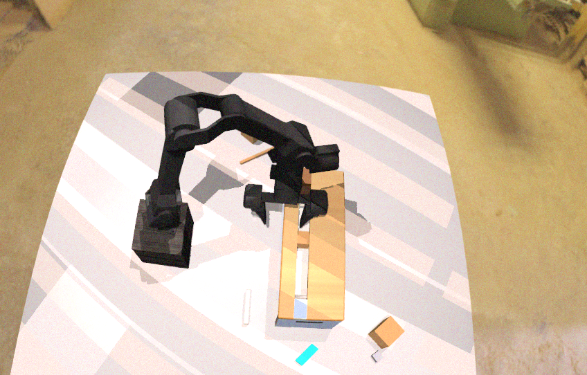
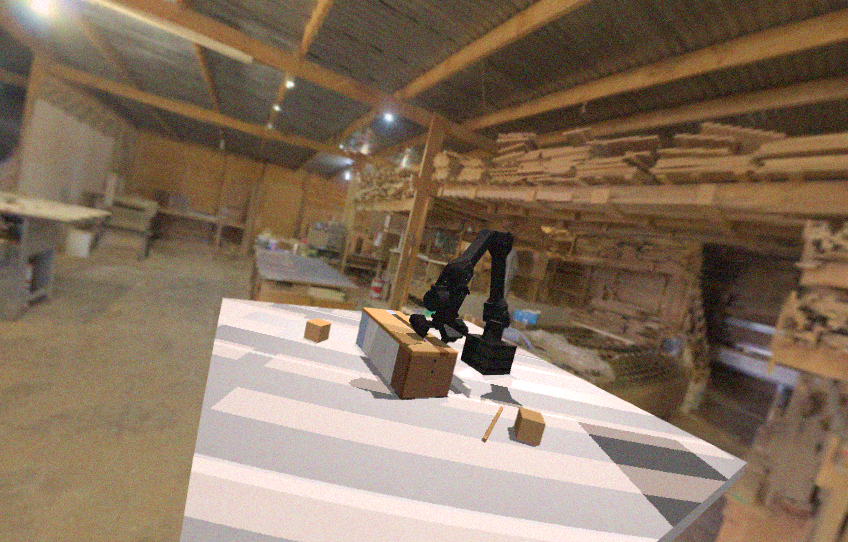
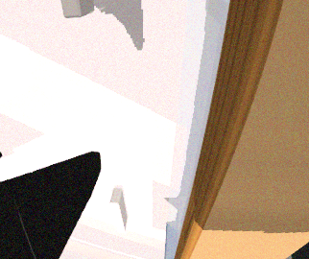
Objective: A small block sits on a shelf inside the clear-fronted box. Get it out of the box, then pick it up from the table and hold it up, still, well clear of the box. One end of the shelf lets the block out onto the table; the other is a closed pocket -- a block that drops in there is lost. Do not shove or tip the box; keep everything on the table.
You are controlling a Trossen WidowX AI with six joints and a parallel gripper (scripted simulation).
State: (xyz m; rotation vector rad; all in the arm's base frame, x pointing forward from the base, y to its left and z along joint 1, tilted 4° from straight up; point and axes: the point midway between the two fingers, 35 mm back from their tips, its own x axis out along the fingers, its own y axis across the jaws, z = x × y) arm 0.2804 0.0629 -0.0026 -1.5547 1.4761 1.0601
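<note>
Right now my gripper tip is 50 mm short of the small block and 30 mm to the left of it. Round my gripper tip: cyan piece: 100 mm ahead, 310 mm to the right, 80 mm below; tan box: 40 mm ahead, 50 mm to the right, 20 mm below; thin stick: 70 mm behind, 270 mm to the left, 80 mm below.
</note>
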